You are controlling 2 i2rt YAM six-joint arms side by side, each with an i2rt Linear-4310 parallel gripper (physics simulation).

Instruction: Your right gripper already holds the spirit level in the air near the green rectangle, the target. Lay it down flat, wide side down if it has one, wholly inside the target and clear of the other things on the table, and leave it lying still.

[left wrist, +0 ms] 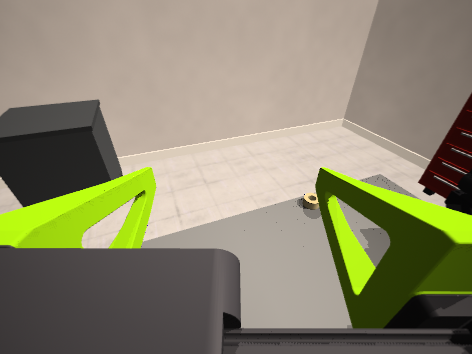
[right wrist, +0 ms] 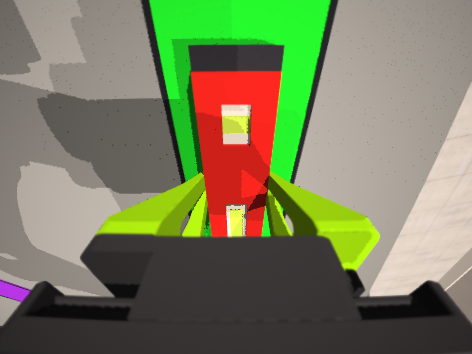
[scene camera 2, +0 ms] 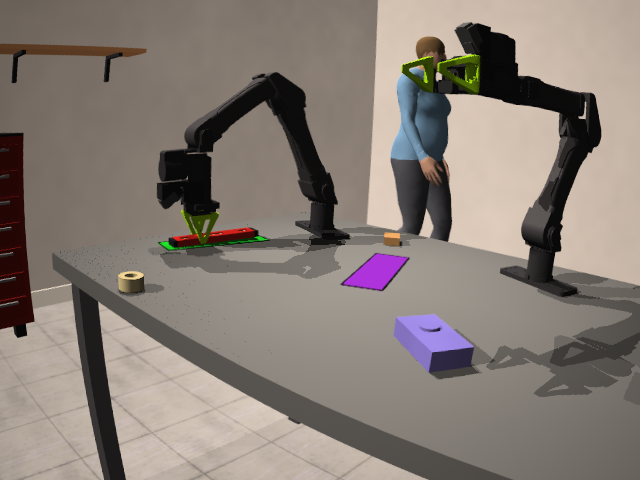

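Observation:
The red spirit level (scene camera 2: 230, 236) (right wrist: 235, 165) with black ends is level, its vials facing up. It is low over the green rectangle (scene camera 2: 262, 239) (right wrist: 297, 65), running along its length. In the right wrist view, green shows on both sides and beyond its far end; its near end is hidden behind the gripper body. I cannot tell whether its underside touches the target. My right gripper (scene camera 2: 204, 241) (right wrist: 236, 177) is shut on the level near its middle, pointing down. My left gripper (scene camera 2: 421, 67) (left wrist: 235, 176) is open and empty, high above the table.
A tan ring (scene camera 2: 131, 283) (left wrist: 311, 201) stands near the table's left edge. A purple rectangle (scene camera 2: 376, 271) (right wrist: 15, 290) lies mid-table, with an orange block (scene camera 2: 391, 239) behind it. A violet block (scene camera 2: 449, 344) is in front. A person (scene camera 2: 421, 118) stands behind the table.

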